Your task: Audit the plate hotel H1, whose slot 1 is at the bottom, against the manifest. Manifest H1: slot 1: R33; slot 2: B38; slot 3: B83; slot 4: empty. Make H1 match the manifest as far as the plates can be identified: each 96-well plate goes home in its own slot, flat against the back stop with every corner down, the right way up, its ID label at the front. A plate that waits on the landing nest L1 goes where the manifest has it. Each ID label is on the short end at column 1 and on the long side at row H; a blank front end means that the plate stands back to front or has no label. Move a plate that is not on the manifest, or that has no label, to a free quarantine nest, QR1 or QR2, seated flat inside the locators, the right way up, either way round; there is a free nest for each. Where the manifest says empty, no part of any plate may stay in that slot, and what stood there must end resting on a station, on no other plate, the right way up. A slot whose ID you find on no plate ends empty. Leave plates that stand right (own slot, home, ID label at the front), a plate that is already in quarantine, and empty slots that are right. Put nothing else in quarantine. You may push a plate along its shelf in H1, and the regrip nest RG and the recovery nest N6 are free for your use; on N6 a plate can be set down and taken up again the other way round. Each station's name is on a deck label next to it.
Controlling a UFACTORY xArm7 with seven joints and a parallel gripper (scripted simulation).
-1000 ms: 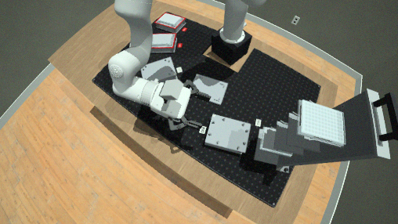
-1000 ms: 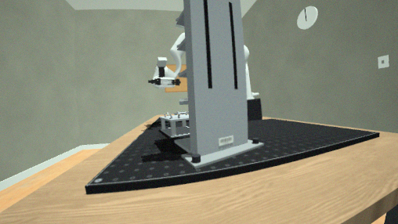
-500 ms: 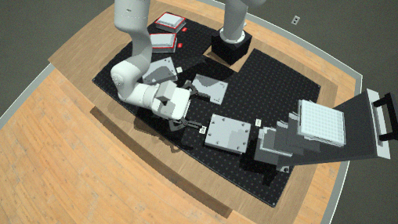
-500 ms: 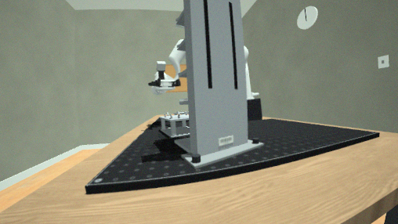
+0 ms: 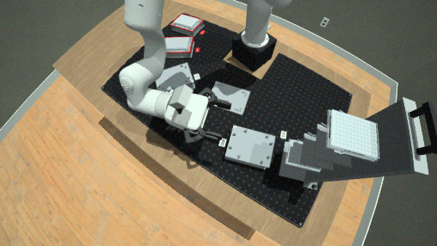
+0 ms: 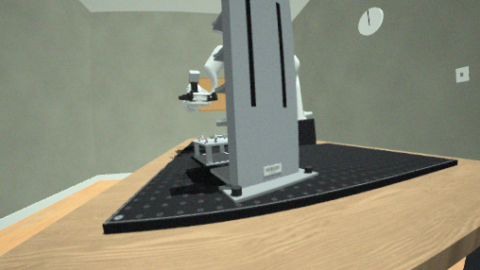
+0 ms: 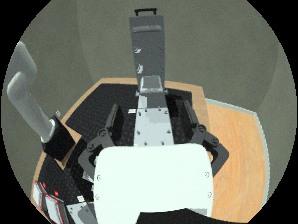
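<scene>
My hand is 25 cm to the right of the white 96-well plate, 14 cm past it and 12 cm below it. From my hand the other things lie so: grey plate: 25 cm to the left, 14 cm behind, 11 cm below; red-edged quarantine nest: 63 cm to the right, 36 cm behind, 19 cm below; plate hotel H1: 32 cm to the left, 17 cm behind, 2 cm below.
</scene>
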